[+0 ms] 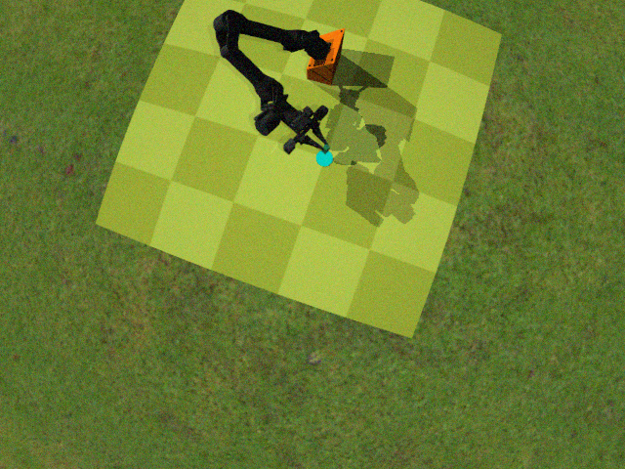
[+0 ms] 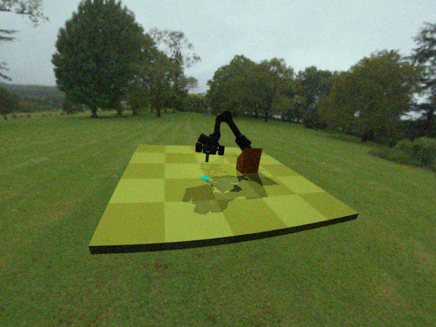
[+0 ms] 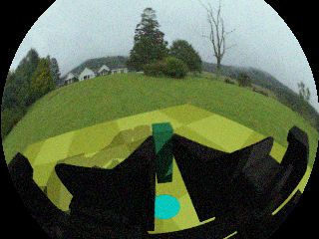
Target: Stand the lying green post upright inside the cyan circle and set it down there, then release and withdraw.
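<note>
Now: gripper tip 16 cm above the cyan circle. Round my gripper tip: green post 2 cm below.
</note>
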